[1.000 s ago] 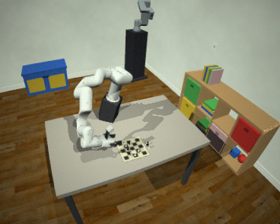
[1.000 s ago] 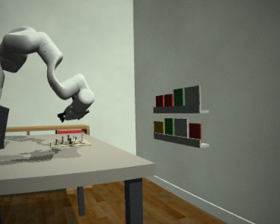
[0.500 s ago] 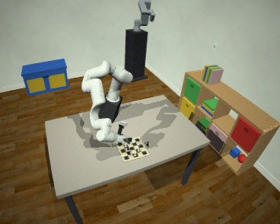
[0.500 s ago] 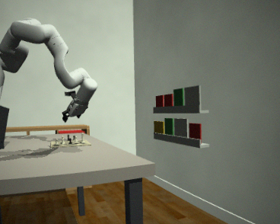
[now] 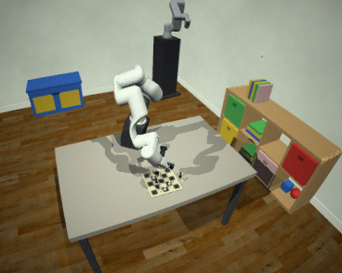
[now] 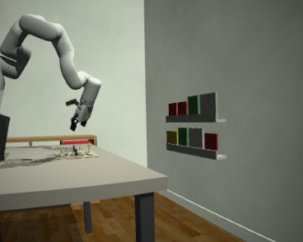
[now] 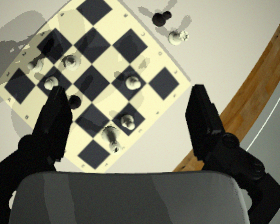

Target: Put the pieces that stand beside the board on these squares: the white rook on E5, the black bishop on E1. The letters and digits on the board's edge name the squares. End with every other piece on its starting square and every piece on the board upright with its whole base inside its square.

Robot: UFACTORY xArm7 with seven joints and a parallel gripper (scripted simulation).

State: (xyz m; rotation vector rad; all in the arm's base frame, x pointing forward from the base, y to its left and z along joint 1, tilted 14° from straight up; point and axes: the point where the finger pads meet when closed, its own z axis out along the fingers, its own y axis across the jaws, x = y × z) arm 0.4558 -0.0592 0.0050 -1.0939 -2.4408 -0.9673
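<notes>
Right now my hand is 50 mm short of the white rook, 120 mm to the right of it and 140 mm above it. Also, from my hand: chessboard (20 mm behind, 10 mm to the right, 150 mm below); then black bishop (10 mm ahead, 130 mm to the left, 140 mm below); then black pawn (30 mm behind, 40 mm to the right, 140 mm below).
</notes>
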